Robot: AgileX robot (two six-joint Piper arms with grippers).
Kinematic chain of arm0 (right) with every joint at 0, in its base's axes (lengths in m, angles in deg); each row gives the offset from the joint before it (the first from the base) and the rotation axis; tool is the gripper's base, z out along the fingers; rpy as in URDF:
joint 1: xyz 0 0 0.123 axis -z
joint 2: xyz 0 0 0 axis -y
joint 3: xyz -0.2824 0 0.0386 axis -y
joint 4: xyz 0.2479 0 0.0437 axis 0.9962 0 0.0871
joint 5: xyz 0 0 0 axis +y
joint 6: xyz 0.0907 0 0.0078 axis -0.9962 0 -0.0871
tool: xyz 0 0 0 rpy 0 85 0
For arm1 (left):
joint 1: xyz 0 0 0.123 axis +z
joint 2: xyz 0 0 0 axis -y
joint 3: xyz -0.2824 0 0.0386 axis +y
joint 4: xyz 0.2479 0 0.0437 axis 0.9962 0 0.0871
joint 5: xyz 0 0 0 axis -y
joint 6: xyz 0.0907 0 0.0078 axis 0.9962 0 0.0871
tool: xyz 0 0 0 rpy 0 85 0
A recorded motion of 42 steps. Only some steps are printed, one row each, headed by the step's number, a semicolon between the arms.
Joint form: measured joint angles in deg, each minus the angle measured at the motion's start. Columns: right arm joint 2, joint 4, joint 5, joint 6, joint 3, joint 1; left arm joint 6, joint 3, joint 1, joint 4, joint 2, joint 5.
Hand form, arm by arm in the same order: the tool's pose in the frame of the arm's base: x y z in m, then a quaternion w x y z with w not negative. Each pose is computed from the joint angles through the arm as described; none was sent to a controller.
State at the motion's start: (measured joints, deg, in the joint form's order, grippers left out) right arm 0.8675 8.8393 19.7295 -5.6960 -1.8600 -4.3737; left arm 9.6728 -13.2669 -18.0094 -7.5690 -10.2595 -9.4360
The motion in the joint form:
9: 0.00 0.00 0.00 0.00 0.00 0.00; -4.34 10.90 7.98 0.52 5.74 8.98
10: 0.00 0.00 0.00 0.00 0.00 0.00; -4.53 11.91 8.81 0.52 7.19 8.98
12: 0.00 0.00 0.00 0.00 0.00 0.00; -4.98 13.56 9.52 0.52 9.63 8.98
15: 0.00 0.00 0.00 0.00 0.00 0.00; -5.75 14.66 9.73 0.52 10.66 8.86
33: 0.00 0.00 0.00 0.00 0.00 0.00; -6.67 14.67 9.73 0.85 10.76 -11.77
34: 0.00 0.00 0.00 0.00 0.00 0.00; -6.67 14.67 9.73 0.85 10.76 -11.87
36: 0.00 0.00 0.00 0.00 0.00 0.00; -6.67 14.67 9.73 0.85 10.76 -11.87
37: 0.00 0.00 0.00 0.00 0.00 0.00; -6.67 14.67 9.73 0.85 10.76 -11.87
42: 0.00 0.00 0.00 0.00 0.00 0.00; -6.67 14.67 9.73 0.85 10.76 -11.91
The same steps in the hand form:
9: 0.0527 0.0088 0.1723 0.59397 0.05129 0.79426 0.11711; 0.0609 -0.0109 0.2218 0.71791 0.05052 0.69033 -0.07418
10: 0.0527 0.0088 0.1723 0.59397 0.05129 0.79426 0.11711; 0.0593 -0.0097 0.2173 0.72095 0.04420 0.68798 -0.07043
12: 0.0527 0.0088 0.1723 0.59397 0.05129 0.79426 0.11711; 0.0568 -0.0086 0.2100 0.72582 0.03697 0.68339 -0.06924
15: 0.0527 0.0088 0.1723 0.59397 0.05129 0.79426 0.11711; 0.0562 -0.0083 0.2043 0.72434 0.03127 0.68488 -0.07276
33: 0.0527 0.0088 0.1723 0.59397 0.05129 0.79426 0.11711; 0.0517 -0.0114 0.1722 0.59013 0.04773 0.80223 -0.07675
34: 0.0527 0.0088 0.1723 0.59397 0.05129 0.79426 0.11711; 0.0516 -0.0114 0.1721 0.58943 0.04782 0.80274 -0.07675
36: 0.0527 0.0088 0.1723 0.59397 0.05129 0.79426 0.11711; 0.0516 -0.0114 0.1721 0.58943 0.04782 0.80274 -0.07675
37: 0.0527 0.0088 0.1723 0.59397 0.05129 0.79426 0.11711; 0.0516 -0.0114 0.1721 0.58943 0.04782 0.80274 -0.07675
42: 0.0527 0.0088 0.1723 0.59397 0.05129 0.79426 0.11711; 0.0516 -0.0114 0.1720 0.58915 0.04786 0.80295 -0.07674

